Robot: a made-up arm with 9 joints. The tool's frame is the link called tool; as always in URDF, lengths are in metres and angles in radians.
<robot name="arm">
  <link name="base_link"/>
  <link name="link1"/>
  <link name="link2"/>
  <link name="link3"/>
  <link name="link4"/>
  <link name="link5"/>
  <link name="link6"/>
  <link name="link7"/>
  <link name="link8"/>
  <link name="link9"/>
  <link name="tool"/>
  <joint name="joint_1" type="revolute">
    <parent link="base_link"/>
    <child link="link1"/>
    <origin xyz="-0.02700 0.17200 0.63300"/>
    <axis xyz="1 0 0"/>
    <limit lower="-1.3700" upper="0.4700" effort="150" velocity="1.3"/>
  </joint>
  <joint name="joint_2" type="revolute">
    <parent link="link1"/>
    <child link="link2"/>
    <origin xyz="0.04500 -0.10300 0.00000"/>
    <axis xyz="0 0 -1"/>
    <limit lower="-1.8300" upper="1.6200" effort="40" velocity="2.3"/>
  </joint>
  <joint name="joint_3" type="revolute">
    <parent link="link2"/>
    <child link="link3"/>
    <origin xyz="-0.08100 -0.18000 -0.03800"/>
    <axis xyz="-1 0 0"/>
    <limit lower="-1.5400" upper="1.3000" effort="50" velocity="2.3"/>
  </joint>
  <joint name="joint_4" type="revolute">
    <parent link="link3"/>
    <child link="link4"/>
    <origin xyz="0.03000 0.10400 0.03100"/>
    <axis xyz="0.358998 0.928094 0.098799"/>
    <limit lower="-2.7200" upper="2.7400" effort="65" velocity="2.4"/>
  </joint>
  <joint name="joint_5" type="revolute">
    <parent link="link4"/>
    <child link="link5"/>
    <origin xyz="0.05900 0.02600 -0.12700"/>
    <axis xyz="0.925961 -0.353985 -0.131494"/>
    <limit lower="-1.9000" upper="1.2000" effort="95" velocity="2.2"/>
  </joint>
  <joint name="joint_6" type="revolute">
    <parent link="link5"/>
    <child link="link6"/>
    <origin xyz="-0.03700 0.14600 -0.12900"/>
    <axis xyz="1 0 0"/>
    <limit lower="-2.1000" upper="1.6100" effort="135" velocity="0.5"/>
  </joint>
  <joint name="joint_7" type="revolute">
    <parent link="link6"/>
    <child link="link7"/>
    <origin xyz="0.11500 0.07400 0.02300"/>
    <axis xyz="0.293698 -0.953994 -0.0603"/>
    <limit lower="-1.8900" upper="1.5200" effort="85" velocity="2.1"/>
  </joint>
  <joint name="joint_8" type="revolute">
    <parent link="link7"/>
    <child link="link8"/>
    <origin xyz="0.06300 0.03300 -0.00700"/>
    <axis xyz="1 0 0"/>
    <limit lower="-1.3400" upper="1.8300" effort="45" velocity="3"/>
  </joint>
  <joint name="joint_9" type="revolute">
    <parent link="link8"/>
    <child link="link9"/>
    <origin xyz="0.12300 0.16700 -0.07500"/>
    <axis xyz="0 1 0"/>
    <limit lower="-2.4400" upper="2.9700" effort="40" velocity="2.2"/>
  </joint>
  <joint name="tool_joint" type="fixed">
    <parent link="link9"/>
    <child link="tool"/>
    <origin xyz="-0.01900 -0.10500 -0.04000"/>
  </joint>
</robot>
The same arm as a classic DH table. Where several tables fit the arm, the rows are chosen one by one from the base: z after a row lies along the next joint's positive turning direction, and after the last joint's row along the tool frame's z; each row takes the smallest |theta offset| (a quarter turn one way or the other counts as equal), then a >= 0, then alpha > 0; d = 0 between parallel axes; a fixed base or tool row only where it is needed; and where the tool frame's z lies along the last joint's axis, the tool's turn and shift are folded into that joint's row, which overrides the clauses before.
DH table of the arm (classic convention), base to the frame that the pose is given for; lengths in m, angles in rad. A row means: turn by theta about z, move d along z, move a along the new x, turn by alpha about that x. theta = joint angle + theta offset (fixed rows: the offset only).
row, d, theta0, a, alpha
base (fixed), 0.6330, 1.5708, 0.1720, 1.5708
joint_1, 0.0180, 0.0000, -0.1030, 1.5708
joint_2, 0.0380, 0.0000, -0.1800, 1.5708
joint_3, 0.0920, 1.4647, -0.0198, 1.9380
joint_4, 0.1477, 0.0934, 0.1238, 1.5799
joint_5, -0.1810, 0.2327, 0.1718, -0.3872
joint_6, 0.3266, -0.2925, -0.0183, 1.2727
joint_7, -0.1128, 0.0000, 0.0091, -1.2727
joint_8, 0.1960, -0.0631, 0.0750, -1.5708
joint_9, 0.0620, 1.5708, 0.0190, -1.5708
tool (fixed), -0.0400, 3.1416, 0.0000, 0.0000
Joint limits (rad, base to tool): -1.3700..0.4700 -1.8300..1.6200 -1.5400..1.3000 -2.7200..2.7400 -1.9000..1.2000 -2.1000..1.6100 -1.8900..1.5200 -1.3400..1.8300 -2.4400..2.9700

